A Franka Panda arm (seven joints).
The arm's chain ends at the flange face. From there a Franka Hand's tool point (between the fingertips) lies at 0.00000 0.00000 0.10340 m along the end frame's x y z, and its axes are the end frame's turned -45 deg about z.
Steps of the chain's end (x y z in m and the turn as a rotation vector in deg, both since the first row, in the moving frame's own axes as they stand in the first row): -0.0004, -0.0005, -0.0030, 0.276, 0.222, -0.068; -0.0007, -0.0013, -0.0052, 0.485, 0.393, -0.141; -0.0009, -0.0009, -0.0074, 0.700, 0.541, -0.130; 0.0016, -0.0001, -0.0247, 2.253, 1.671, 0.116; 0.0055, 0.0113, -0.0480, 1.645, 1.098, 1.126; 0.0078, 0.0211, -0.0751, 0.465, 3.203, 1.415; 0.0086, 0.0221, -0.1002, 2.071, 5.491, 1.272; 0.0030, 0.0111, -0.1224, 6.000, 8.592, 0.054; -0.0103, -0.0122, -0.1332, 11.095, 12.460, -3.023
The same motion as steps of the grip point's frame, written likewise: 0.0007, -0.0007, -0.0030, 0.038, 0.352, -0.068; 0.0015, -0.0015, -0.0052, 0.065, 0.621, -0.141; 0.0016, -0.0015, -0.0074, 0.112, 0.878, -0.130; 0.0062, 0.0003, -0.0248, 0.412, 2.775, 0.116; -0.0006, 0.0112, -0.0481, 0.387, 1.940, 1.126; -0.0048, 0.0240, -0.0753, -1.936, 2.594, 1.415; 0.0000, 0.0262, -0.1007, -2.418, 5.347, 1.272; 0.0128, 0.0133, -0.1241, -1.833, 10.318, 0.054; 0.0310, -0.0150, -0.1376, -0.965, 16.656, -3.023
